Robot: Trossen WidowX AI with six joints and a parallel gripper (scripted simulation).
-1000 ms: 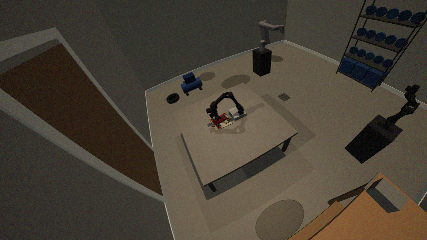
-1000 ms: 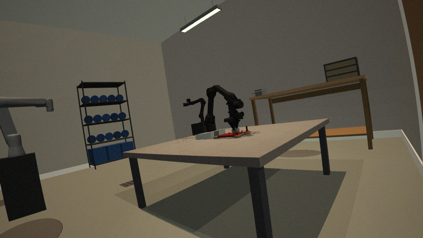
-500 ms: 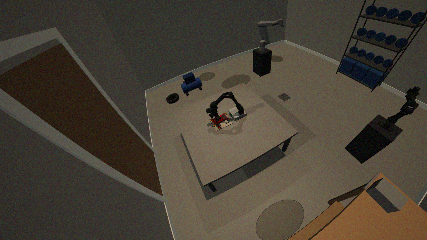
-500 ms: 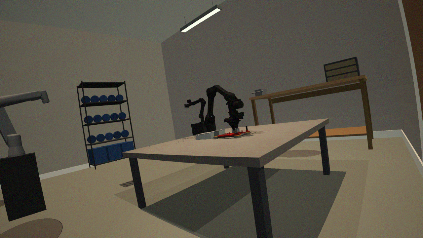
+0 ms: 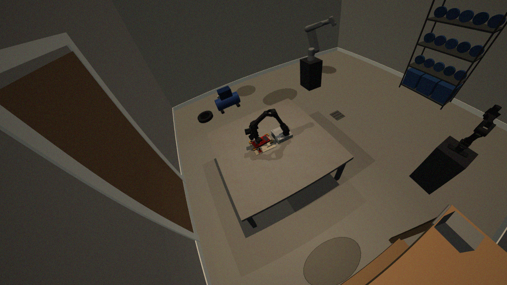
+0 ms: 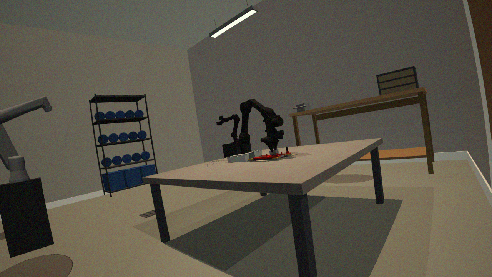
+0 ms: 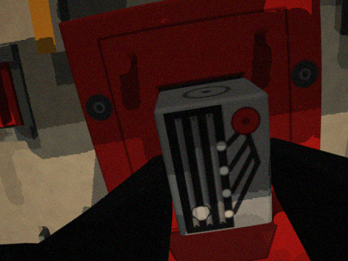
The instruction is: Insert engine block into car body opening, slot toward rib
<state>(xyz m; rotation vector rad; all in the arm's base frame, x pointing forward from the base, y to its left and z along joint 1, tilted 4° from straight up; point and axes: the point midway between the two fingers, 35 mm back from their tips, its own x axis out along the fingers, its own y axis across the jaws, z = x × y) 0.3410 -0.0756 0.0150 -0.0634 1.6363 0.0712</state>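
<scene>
Now: gripper tip 10 mm above the grey engine block.
</scene>
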